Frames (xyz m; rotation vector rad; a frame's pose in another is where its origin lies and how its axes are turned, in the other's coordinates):
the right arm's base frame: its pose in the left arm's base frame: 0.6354 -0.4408 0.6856 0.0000 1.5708 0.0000
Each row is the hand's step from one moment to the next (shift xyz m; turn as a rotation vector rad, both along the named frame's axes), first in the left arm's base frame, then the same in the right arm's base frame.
Working: the left arm's base frame: its pose in the right arm's base frame: 0.6856 0.4408 -0.6354 0.0000 -1.5708 0.0000

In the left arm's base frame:
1: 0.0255 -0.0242 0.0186 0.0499 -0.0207 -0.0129
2: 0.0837 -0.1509 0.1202 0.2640 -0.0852 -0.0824
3: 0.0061 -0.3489 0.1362 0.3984 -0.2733 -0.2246
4: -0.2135 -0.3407 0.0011 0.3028 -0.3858 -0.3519
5: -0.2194 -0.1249 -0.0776 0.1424 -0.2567 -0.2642
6: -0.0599 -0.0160 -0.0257 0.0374 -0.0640 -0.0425
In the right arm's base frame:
1: -0.0186 -0.0242 0.0255 0.0129 -0.0207 0.0499
2: -0.1202 -0.1509 0.0837 0.0824 -0.0852 0.2640
3: -0.1362 -0.3489 0.0061 0.2246 -0.2733 0.3984
4: -0.0011 -0.3407 -0.2135 0.3519 -0.3858 0.3028
5: 0.0776 -0.1249 -0.2194 0.2642 -0.2567 0.1424
6: 0.0257 -0.0160 -0.0599 0.0425 -0.0640 0.0374

